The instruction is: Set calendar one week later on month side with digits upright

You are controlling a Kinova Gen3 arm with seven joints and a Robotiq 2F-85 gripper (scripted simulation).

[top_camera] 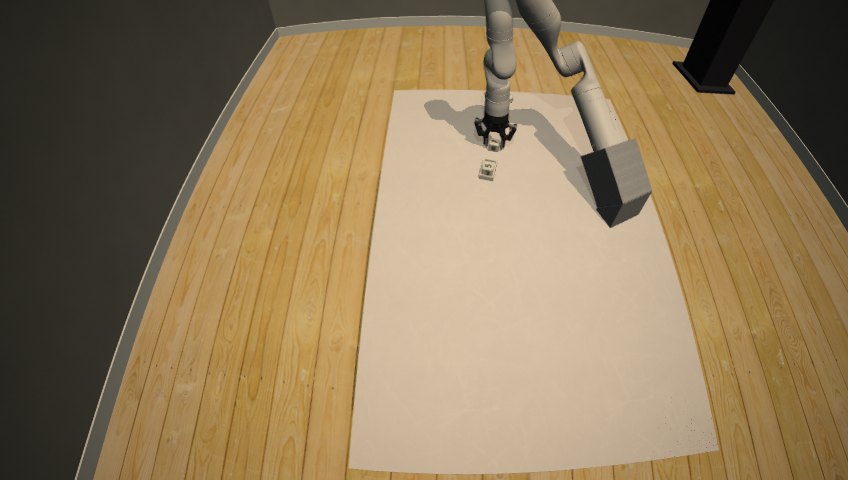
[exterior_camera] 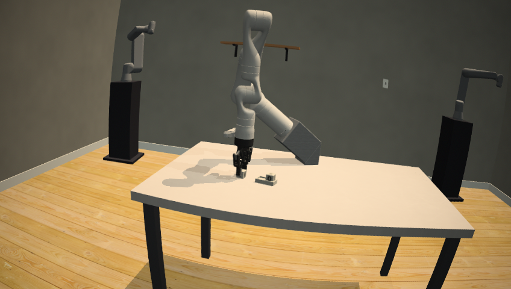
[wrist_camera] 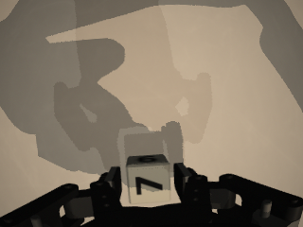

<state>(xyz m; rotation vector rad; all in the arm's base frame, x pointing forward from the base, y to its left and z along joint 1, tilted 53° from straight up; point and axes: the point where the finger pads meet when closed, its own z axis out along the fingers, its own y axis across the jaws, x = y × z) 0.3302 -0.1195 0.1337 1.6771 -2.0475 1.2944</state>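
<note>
My hand is 10 mm above the white digit cube. Round my hand: white calendar tray (40 mm ahead, 100 mm to the left, 20 mm below).
</note>
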